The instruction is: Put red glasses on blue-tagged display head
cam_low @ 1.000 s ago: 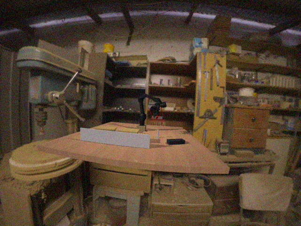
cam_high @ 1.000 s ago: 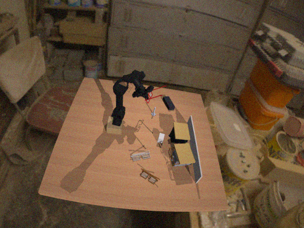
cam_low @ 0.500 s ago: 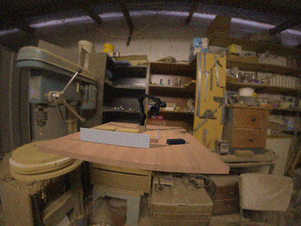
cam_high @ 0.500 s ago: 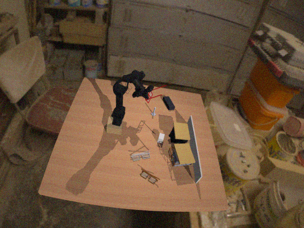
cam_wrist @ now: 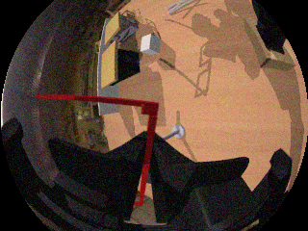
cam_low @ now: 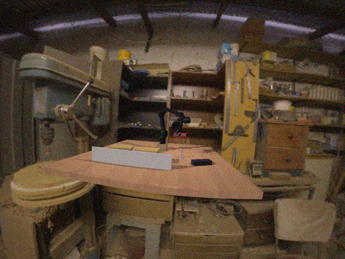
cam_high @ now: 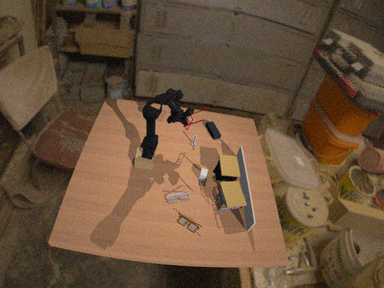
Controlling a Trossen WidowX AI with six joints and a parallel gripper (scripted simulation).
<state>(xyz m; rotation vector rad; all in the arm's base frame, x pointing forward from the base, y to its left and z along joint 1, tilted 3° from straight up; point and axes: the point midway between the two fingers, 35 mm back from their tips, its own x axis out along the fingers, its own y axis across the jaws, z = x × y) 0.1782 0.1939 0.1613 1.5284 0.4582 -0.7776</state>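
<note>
The white block lies 160 mm ahead of my gripper tip, 220 mm to the right of it and 180 mm below it. Also, from my gripper tip: dark case (210 mm ahead, 250 mm to the left, 190 mm below); blue-grey stand (80 mm ahead, 60 mm to the left, 180 mm below); upright board (420 mm ahead, 270 mm to the right, 150 mm below).
</note>
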